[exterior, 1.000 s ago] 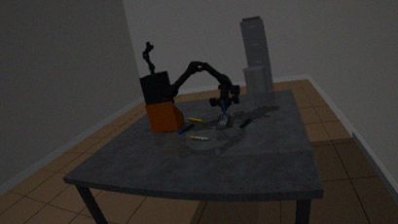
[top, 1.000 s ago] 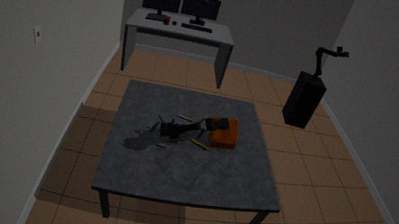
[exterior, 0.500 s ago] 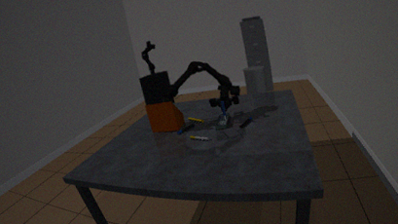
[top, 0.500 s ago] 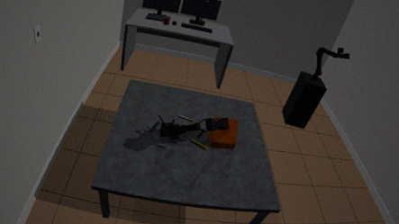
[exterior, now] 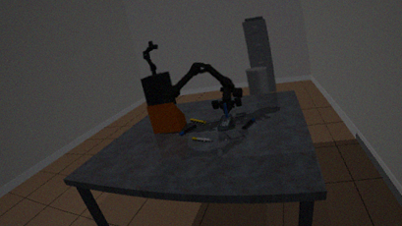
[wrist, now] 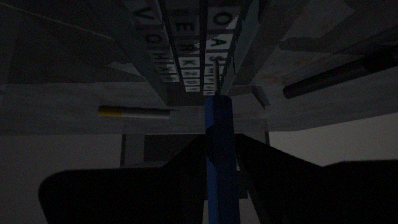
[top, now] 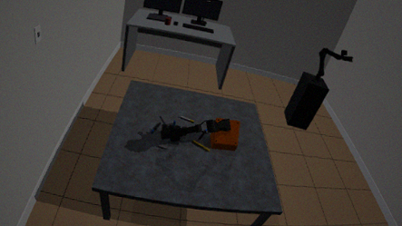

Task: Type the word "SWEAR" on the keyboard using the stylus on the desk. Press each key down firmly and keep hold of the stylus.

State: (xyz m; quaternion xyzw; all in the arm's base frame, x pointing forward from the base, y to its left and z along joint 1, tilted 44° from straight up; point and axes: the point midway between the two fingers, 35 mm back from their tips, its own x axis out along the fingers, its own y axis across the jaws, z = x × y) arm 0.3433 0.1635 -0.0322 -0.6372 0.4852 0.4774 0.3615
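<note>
Now: gripper tip 10 mm above the blue stylus. Also, from my gripper tip: yellow pen (240 mm behind, 50 mm to the left, 60 mm below); then yellow-and-white pen (100 mm behind, 220 mm to the right, 60 mm below).
</note>
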